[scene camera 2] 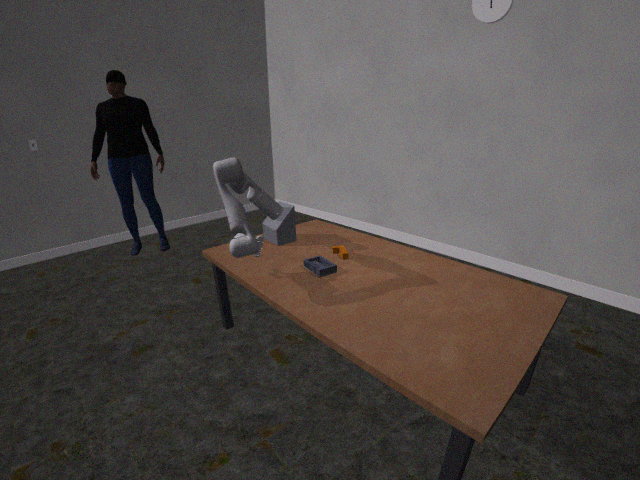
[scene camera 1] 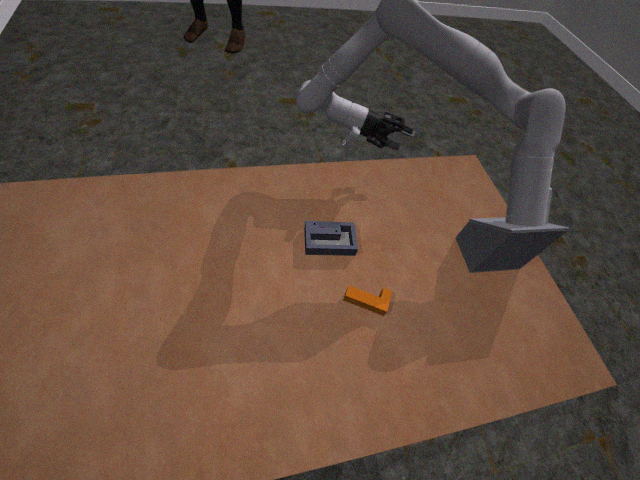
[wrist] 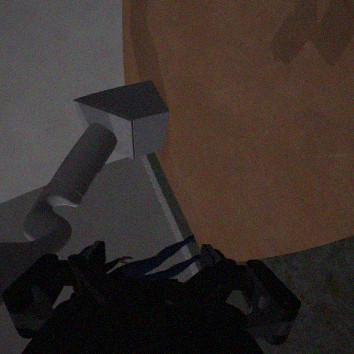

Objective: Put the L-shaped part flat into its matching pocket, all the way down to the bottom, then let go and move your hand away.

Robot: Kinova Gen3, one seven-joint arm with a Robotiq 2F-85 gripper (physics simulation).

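Places are measured from the arm's base along level axes (x down, y back, z left), in metres.
Pixels of known places: gripper, between the fingertips: [scene camera 1: 406, 141] [wrist: 152, 253]; arm's base, origin of its link: [scene camera 2: 276, 213] [scene camera 1: 524, 223] [wrist: 102, 134].
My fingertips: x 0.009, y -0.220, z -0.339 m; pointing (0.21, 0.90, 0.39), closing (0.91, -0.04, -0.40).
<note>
Ahead of a thing's pixels: the offset from my fingertips to its top centre. Level surfaces: height alone.
The orange L-shaped part @(dz +0.423, dx +0.116, dy -0.211 m) [scene camera 1: 369, 299] [scene camera 2: 340, 250] lies flat on the brown table @(dx +0.146 m) [scene camera 1: 175, 405] [scene camera 2: 442, 343], a little in front and to the right of the pocket block. The blue-grey block @(dz +0.241, dx +0.110, dy -0.271 m) [scene camera 1: 330, 237] [scene camera 2: 320, 266] with its L-shaped pocket stands near the table's middle, and the pocket is empty. My gripper [scene camera 1: 401, 137] [wrist: 152, 253] is open and empty. It hangs high beyond the table's far edge, well away from the part and the block. The wrist view shows neither of them.
The arm's grey base [scene camera 1: 501, 243] [scene camera 2: 279, 230] [wrist: 133, 116] stands on the table's right end. A person [scene camera 2: 125, 152] stands on the floor beyond the table; the feet [scene camera 1: 215, 34] show at the top of scene camera 1.
</note>
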